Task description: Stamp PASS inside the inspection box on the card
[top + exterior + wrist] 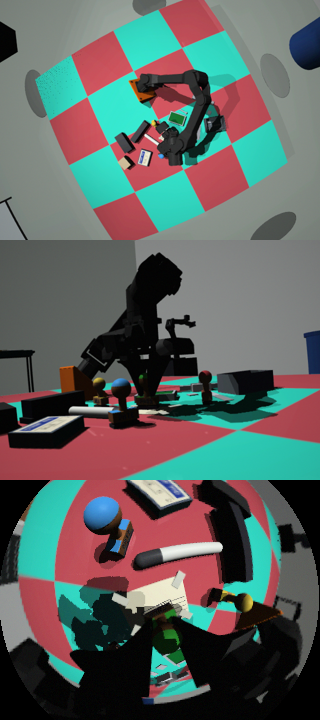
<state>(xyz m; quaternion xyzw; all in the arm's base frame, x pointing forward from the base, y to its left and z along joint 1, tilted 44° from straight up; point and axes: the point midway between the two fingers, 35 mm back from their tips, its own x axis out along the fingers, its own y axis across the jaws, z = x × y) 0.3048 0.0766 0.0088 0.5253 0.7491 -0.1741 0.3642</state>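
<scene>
My gripper tip is now 10 mm short of the cream card and 30 mm above it. Round my gripper tip: white marker: 10 mm ahead, 80 mm to the right, 20 mm below; then green ink pad: 80 mm behind, 70 mm to the left, 20 mm below; then PASS stamp: right at my gripper tip.
</scene>
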